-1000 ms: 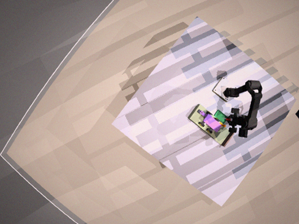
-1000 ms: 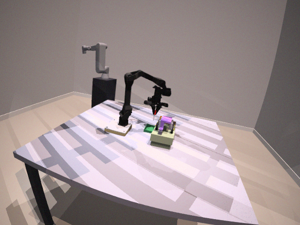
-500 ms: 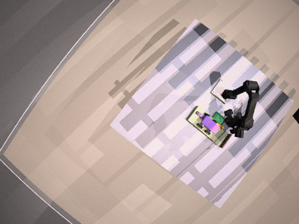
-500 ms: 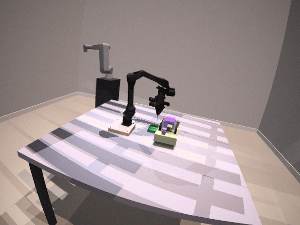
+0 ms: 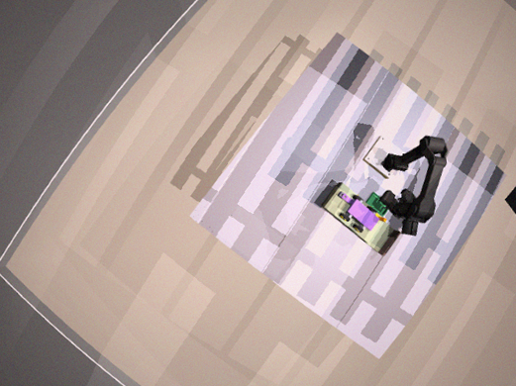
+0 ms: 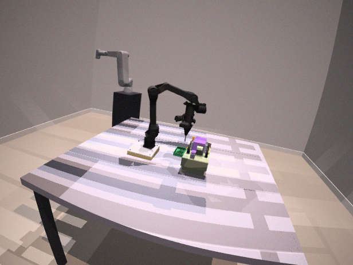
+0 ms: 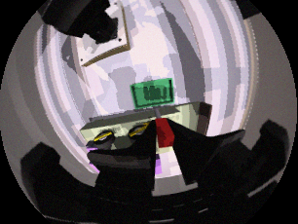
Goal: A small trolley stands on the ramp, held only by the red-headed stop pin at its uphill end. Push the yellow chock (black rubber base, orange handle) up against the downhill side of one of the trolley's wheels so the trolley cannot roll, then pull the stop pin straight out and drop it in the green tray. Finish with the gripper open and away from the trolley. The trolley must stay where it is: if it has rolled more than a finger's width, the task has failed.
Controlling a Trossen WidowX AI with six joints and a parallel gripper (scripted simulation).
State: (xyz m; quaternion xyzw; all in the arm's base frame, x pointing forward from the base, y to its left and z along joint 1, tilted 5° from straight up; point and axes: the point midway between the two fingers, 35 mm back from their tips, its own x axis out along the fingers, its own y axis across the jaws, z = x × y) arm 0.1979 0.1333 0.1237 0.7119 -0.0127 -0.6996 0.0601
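Right now the yellow chock is 50 mm below my gripper tip, 50 mm ahead of it and 10 mm to the left of it. Also, from my gripper tip: red-headed stop pin: right at my gripper tip; then pale green ramp: 120 mm ahead, 90 mm below, 70 mm to the right; then purple trolley: 120 mm ahead, 70 mm to the right, 20 mm below.
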